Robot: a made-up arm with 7 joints. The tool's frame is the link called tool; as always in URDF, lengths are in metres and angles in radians. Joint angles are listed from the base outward. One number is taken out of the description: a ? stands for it. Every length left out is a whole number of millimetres.
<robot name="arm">
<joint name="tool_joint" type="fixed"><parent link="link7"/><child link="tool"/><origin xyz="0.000 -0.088 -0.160" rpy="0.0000 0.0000 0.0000"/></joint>
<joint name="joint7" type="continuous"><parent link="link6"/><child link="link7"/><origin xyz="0.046 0.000 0.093" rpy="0.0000 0.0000 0.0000"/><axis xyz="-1 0 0"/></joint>
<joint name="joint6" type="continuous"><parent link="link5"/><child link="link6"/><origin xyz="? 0.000 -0.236" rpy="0.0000 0.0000 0.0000"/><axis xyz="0 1 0"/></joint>
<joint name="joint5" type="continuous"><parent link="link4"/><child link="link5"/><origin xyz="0.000 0.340 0.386" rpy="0.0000 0.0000 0.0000"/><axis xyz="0 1 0"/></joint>
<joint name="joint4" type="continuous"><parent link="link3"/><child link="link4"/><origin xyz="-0.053 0.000 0.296" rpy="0.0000 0.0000 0.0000"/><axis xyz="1 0 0"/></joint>
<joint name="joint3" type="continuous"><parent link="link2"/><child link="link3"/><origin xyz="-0.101 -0.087 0.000" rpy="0.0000 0.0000 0.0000"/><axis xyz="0 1 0"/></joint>
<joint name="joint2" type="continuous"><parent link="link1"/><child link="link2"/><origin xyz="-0.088 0.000 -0.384" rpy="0.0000 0.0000 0.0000"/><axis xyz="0 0 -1"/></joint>
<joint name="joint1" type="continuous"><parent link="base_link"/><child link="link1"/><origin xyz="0.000 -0.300 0.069" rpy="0.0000 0.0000 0.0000"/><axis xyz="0 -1 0"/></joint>
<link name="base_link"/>
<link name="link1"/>
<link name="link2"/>
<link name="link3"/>
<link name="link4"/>
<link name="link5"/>
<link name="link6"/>
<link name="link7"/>
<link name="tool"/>
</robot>
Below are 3 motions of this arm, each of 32 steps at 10 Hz.
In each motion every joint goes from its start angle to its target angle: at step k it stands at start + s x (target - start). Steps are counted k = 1, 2, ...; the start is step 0. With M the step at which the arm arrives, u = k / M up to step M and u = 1 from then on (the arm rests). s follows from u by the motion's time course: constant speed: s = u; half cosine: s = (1 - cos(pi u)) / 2; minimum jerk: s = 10 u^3 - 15 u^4 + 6 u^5.
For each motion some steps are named. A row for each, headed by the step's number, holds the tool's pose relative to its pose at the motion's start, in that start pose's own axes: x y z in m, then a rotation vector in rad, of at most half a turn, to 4 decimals.
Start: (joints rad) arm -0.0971 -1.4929 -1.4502 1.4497 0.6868 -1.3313 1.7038
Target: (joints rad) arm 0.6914 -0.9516 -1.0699 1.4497 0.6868 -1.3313 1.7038
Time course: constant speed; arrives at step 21
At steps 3, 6, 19, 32:
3: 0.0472 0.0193 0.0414 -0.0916 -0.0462 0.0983
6: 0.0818 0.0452 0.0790 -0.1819 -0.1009 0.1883
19: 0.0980 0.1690 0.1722 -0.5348 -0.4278 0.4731
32: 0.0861 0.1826 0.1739 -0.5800 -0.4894 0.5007

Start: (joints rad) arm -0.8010 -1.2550 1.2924 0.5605 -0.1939 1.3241 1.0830
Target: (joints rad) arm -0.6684 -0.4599 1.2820 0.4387 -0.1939 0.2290 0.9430
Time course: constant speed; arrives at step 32
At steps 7, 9, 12, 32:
7: -0.0592 -0.0444 -0.0635 0.1488 -0.2126 -0.2131
9: -0.0746 -0.0546 -0.0842 0.1948 -0.2704 -0.2752
12: -0.0962 -0.0678 -0.1171 0.2662 -0.3545 -0.3691
32: -0.1813 -0.0908 -0.3639 0.8065 -0.8213 -1.0240

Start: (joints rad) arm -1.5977 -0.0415 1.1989 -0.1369 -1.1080 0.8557 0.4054
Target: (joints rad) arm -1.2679 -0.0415 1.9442 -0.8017 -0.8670 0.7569 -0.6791
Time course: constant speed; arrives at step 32
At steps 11, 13, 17, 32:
11: 0.0668 0.1592 -0.1030 0.1550 0.1660 0.1211
13: 0.0720 0.1853 -0.1232 0.1832 0.1997 0.1383
17: 0.0762 0.2341 -0.1638 0.2390 0.2697 0.1680
32: 0.0270 0.3702 -0.3072 0.4373 0.5516 0.2202

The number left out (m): 0.080
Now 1 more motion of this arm.
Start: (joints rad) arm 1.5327 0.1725 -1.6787 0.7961 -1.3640 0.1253 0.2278
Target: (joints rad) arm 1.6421 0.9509 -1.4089 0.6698 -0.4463 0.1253 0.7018
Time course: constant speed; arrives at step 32
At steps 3, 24, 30, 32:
3: -0.0606 0.0545 -0.0186 -0.0823 0.0782 0.0985
24: -0.5174 0.2386 -0.1300 -0.8532 0.4923 0.7362
30: -0.6379 0.2424 -0.1577 -1.1228 0.5775 0.8824
32: -0.6762 0.2404 -0.1669 -1.2164 0.6040 0.9256

